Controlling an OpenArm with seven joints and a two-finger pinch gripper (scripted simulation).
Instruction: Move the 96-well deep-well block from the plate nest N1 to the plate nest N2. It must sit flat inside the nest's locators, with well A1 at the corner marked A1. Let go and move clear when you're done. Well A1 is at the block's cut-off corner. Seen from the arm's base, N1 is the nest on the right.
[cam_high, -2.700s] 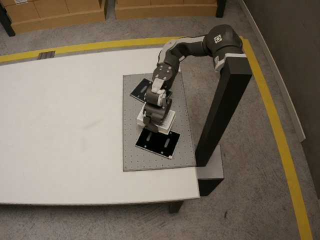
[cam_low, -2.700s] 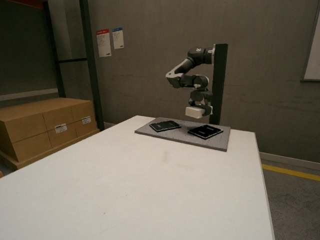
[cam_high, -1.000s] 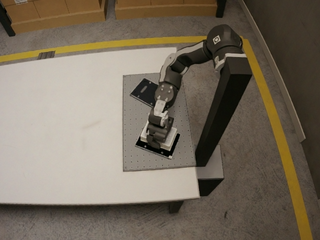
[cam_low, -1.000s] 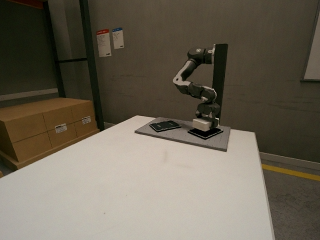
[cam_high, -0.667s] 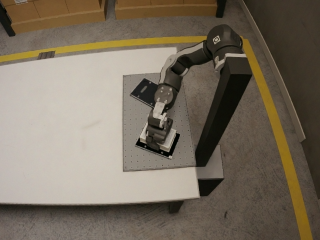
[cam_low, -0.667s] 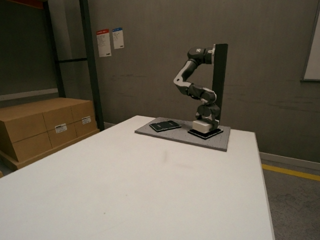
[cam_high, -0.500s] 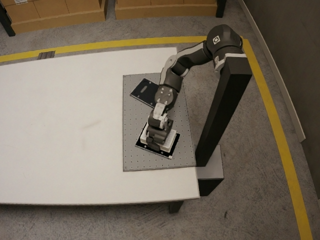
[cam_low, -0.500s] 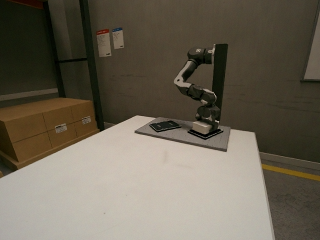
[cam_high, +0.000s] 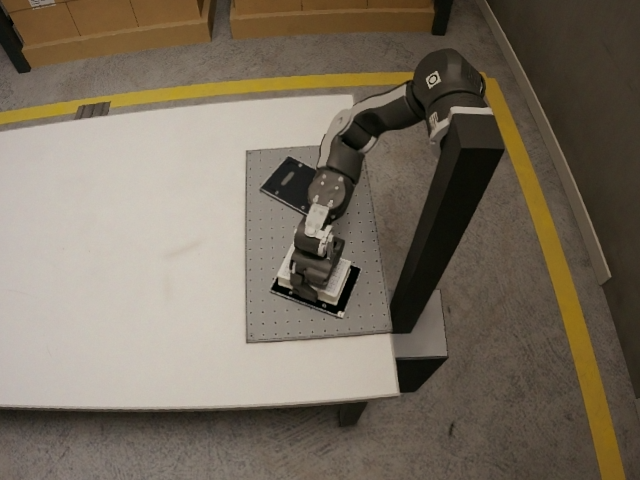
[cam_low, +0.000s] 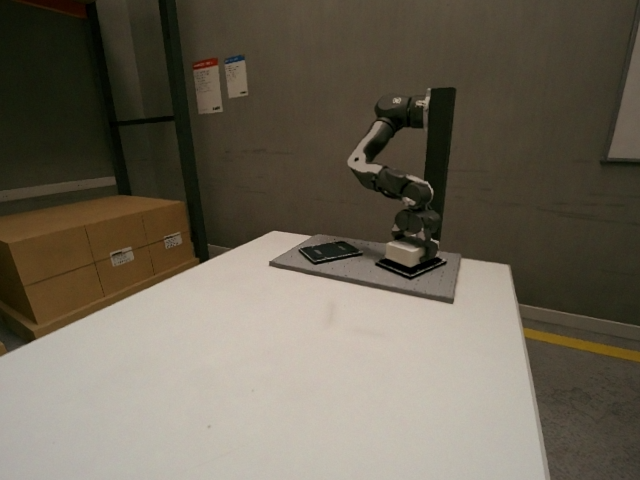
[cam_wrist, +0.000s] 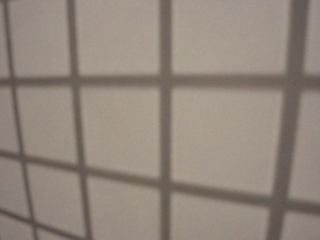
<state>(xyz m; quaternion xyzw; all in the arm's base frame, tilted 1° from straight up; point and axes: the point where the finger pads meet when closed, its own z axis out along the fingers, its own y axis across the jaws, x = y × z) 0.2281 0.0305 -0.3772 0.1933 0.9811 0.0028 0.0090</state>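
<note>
Now: the white deep-well block 1 cm above my hand. Also, from my hand: nest: 1 cm behind, 3 cm below.
</note>
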